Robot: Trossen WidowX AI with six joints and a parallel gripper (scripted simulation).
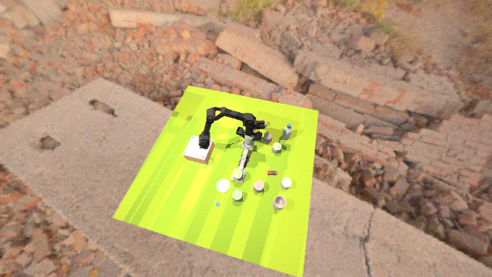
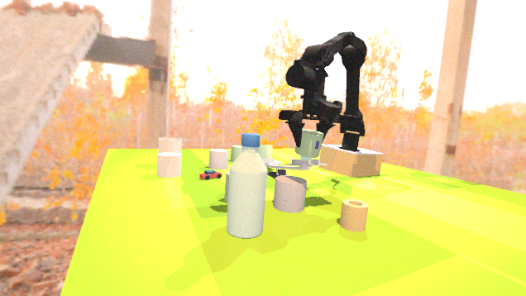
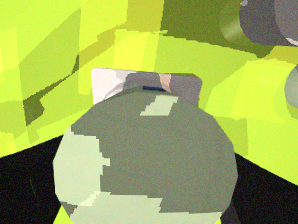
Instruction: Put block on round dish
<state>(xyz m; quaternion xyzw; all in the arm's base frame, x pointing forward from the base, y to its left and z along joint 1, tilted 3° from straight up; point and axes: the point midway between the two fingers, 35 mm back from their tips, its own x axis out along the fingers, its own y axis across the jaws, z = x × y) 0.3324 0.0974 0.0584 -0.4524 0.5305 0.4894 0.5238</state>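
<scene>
Now: the pale grey-green block 4 cm below my gripper tip and 1 cm to the right of it. Round my gripper tip: balance beam 14 cm to the right, 8 cm below, 2 cm behind; then small red toy car 21 cm ahead, 19 cm to the right, 11 cm below; then pale blue round dish 36 cm to the right, 13 cm behind, 12 cm below.
</scene>
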